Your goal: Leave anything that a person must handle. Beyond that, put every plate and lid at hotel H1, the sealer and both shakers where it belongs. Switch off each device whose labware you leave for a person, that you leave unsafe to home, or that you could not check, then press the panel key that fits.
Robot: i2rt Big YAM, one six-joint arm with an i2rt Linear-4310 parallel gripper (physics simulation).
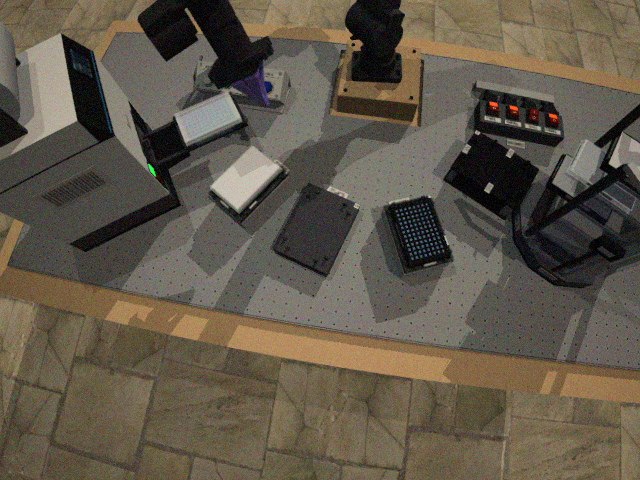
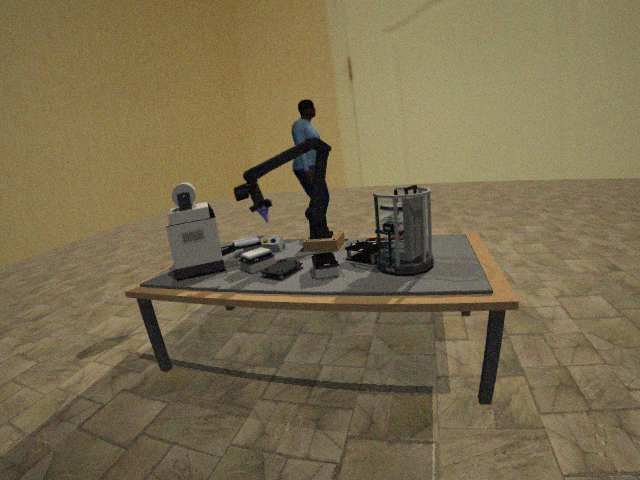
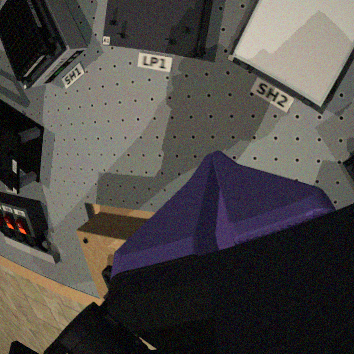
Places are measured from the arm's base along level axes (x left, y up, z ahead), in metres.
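Pixels of known places: gripper, between the fingertips: (image 1: pixel 267 105) (image 2: pixel 267 222) (image 3: pixel 216 163); arm's base, origin of its link: (image 1: pixel 376 69) (image 2: pixel 321 236).
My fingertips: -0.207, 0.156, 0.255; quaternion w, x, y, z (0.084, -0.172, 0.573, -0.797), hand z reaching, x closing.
Observation:
For each thing: its top centre in the pictures, then the offset to it from my fingertips, as dx, dy, dz. "spot": a spot on its surface instead. Level surfaces: height alone.
- panel box, centre of its top: (image 1: pixel 237 70) (image 2: pixel 262 236) -0.119, -0.121, -0.204
- sealer, centre of its top: (image 2: pixel 184 182) -0.380, +0.251, +0.081
- pale plate, centre of its top: (image 1: pixel 206 115) (image 2: pixel 246 240) -0.154, -0.097, -0.051
- white-topped item, centre of its top: (image 3: pixel 310 13) (image 1: pixel 245 176) (image 2: pixel 255 251) -0.055, -0.123, +0.077
- black plate with bluish wells, centre of its top: (image 3: pixel 16 31) (image 1: pixel 420 229) (image 2: pixel 324 257) +0.294, -0.136, +0.165
- dark flat surface, height of its surface: dy -0.175
- switch bank, centre of its top: (image 3: pixel 6 233) (image 1: pixel 524 100) (image 2: pixel 387 235) +0.567, -0.152, -0.190
- round clear-walled carousel, a spot on its surface: (image 1: pixel 540 271) spot: +0.564, -0.187, +0.220
My gripper (image 1: pixel 266 104) (image 2: pixel 266 221) (image 3: pixel 216 163) is shut and empty, purple fingertips together, above the panel box (image 1: pixel 279 82) (image 2: pixel 271 243) with its blue and yellow buttons. The sealer (image 1: pixel 129 165) (image 2: pixel 193 248) at the left shows a green light; a pale plate (image 1: pixel 208 118) (image 2: pixel 247 241) lies on its extended tray. At shaker SH2 sits a white-topped item (image 1: pixel 248 178) (image 2: pixel 256 253) (image 3: pixel 300 50). At shaker SH1 stands a black plate with bluish wells (image 1: pixel 418 230) (image 3: pixel 22 35). LP1 has a dark flat surface (image 1: pixel 316 227) (image 2: pixel 282 268) (image 3: pixel 155 25). No H1 label is readable.
A switch bank (image 1: pixel 518 126) has several red switches, the third looking darker. A black labelled stand (image 1: pixel 478 170) lies before it. A round clear-walled carousel (image 1: pixel 540 271) (image 2: pixel 405 269) holding plates stands at the right. A person in blue (image 2: pixel 303 131) stands behind the arm.

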